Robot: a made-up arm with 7 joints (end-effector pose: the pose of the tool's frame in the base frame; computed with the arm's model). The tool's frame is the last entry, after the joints.
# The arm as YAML. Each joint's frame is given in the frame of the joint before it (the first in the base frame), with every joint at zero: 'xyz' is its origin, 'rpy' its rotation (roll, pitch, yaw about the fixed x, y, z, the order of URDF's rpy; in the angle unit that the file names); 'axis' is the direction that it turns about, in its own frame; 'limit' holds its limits. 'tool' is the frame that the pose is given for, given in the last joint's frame.
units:
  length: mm
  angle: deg
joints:
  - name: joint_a
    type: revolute
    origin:
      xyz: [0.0, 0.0, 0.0]
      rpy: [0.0, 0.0, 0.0]
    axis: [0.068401, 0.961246, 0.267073]
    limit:
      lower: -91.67
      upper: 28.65
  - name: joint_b
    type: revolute
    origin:
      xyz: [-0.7, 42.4, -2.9]
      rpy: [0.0, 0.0, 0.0]
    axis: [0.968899, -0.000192, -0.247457]
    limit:
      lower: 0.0
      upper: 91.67
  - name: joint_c
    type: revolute
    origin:
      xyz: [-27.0, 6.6, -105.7]
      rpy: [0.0, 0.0, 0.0]
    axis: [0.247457, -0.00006, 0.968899]
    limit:
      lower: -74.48
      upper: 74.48
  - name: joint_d
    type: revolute
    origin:
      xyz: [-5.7, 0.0, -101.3]
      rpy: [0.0, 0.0, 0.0]
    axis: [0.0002, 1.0, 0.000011]
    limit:
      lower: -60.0
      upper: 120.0
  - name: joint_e
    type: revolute
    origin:
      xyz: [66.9, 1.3, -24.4]
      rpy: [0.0, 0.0, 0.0]
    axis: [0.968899, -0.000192, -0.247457]
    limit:
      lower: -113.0
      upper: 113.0
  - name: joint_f
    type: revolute
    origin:
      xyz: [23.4, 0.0, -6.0]
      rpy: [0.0, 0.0, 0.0]
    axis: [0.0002, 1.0, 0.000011]
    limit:
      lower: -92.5
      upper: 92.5
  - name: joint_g
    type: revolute
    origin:
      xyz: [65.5, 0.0, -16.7]
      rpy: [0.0, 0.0, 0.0]
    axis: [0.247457, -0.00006, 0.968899]
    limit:
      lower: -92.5
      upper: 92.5
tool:
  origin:
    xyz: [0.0, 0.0, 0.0]
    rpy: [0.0, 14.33, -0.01]
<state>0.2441 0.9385 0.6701 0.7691 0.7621 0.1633 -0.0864</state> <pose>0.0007 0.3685 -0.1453 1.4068 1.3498 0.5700</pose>
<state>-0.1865 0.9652 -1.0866 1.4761 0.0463 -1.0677 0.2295</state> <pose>0.0340 0.2722 -0.2514 1.1543 0.7731 -0.7643</pose>
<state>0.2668 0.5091 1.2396 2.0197 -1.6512 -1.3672 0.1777</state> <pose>-0.2097 0.1735 -0.1942 -0.6979 0.0596 -3.0395</pose>
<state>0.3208 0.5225 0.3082 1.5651 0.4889 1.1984 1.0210</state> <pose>-0.2066 0.2176 -0.2001 -1.6808 -2.1240 -0.3296</pose>
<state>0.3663 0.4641 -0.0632 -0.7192 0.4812 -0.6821 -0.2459</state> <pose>0.0321 0.0741 -0.1333 0.8465 -0.6853 -0.7320</pose>
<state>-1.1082 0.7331 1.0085 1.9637 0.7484 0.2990 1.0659</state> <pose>0.2431 0.2059 -0.2094 0.6218 1.0704 1.2508</pose>
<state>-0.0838 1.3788 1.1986 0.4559 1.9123 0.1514 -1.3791</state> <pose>0.0738 0.3503 0.0912 1.1232 2.0287 0.9233</pose>
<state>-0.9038 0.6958 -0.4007 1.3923 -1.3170 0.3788 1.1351</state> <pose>0.2507 0.2129 -0.2215 0.0114 1.0914 1.5632</pose>
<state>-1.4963 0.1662 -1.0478 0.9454 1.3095 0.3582 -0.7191</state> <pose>0.3488 -0.0778 -0.0632 2.4594 0.2394 -0.3446</pose>
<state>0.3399 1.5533 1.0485 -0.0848 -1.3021 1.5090 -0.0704</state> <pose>0.1128 0.2794 0.0079 0.1635 1.0329 0.2203</pose>
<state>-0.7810 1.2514 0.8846 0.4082 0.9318 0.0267 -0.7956</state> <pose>0.1426 0.3269 0.0923 1.2946 0.3655 0.6809</pose>
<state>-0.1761 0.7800 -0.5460 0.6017 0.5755 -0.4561 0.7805</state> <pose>0.1139 0.1706 -0.2763 1.2372 -0.1261 -0.2295</pose>
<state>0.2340 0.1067 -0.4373 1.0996 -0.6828 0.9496 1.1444</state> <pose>-0.1487 0.0396 -0.3243 1.0564 2.4329 0.4439</pose>
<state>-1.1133 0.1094 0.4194 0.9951 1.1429 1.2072 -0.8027</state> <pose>0.2902 0.1000 -0.1842 0.3117 1.5008 -0.0638</pose>
